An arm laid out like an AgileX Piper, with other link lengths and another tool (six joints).
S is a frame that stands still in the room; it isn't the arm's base.
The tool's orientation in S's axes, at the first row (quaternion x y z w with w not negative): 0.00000, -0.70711, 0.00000, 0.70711
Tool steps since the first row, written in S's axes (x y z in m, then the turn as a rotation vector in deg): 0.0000, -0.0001, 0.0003, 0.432, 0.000, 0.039; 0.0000, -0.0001, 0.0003, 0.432, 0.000, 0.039; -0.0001, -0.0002, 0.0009, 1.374, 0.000, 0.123; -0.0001, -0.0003, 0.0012, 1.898, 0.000, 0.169; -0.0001, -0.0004, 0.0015, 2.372, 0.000, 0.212; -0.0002, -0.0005, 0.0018, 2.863, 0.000, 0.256; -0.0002, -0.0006, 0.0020, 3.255, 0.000, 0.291; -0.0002, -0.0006, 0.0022, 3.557, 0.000, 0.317
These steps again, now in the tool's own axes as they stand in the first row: 0.0003, -0.0001, 0.0000, 0.039, 0.000, -0.432; 0.0003, -0.0001, 0.0000, 0.039, 0.000, -0.432; 0.0009, -0.0002, 0.0001, 0.123, 0.000, -1.374; 0.0012, -0.0003, 0.0001, 0.169, 0.000, -1.898; 0.0015, -0.0004, 0.0001, 0.212, 0.000, -2.372; 0.0018, -0.0005, 0.0002, 0.256, 0.000, -2.863; 0.0020, -0.0006, 0.0002, 0.291, 0.000, -3.255; 0.0022, -0.0006, 0.0002, 0.317, 0.000, -3.557
